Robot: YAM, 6 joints.
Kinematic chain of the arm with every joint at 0, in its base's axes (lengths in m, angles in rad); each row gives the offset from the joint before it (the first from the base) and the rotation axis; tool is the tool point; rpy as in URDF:
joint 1: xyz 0 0 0.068 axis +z
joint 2: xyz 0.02 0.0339 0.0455 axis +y
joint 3: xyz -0.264 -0.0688 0 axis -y
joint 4: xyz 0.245 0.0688 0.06 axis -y
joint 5: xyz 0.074 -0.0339 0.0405 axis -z
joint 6: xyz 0.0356 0 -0.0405 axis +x
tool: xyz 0 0 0 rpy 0 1.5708 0
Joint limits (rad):
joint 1: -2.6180..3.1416
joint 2: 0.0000..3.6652
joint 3: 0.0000..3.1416
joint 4: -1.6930..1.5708
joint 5: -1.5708..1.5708
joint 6: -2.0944..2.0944
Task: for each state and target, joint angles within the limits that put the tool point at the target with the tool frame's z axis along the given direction. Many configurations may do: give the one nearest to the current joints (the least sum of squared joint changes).
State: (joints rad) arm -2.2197 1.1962 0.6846 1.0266 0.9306 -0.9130
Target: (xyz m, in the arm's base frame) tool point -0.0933 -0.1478 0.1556 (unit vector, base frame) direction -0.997 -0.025 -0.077
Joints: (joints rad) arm -1.9457 1.1360 0.1000 0.8402 1.1638 -0.9130
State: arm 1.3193 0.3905 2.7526 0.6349 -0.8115 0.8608
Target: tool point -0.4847 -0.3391 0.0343 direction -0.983 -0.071 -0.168
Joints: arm 0.6425 0.0029 3.1415 0.2028 -0.5613 0.8608
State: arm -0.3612 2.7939 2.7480 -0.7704 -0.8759 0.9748
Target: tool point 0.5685 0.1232 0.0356 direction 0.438 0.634 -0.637
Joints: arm 0.1800 2.8511 2.3108 -0.3233 -0.5769 0.9748
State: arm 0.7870 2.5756 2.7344 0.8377 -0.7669 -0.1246
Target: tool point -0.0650 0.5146 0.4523 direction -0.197 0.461 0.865
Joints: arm 1.6867 2.4639 2.5372 0.9903 -0.1429 -0.1246
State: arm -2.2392 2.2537 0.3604 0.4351 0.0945 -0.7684
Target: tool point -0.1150 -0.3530 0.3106 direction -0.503 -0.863 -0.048
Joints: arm -1.8634 1.5634 1.0768 0.4372 0.2348 -0.7684
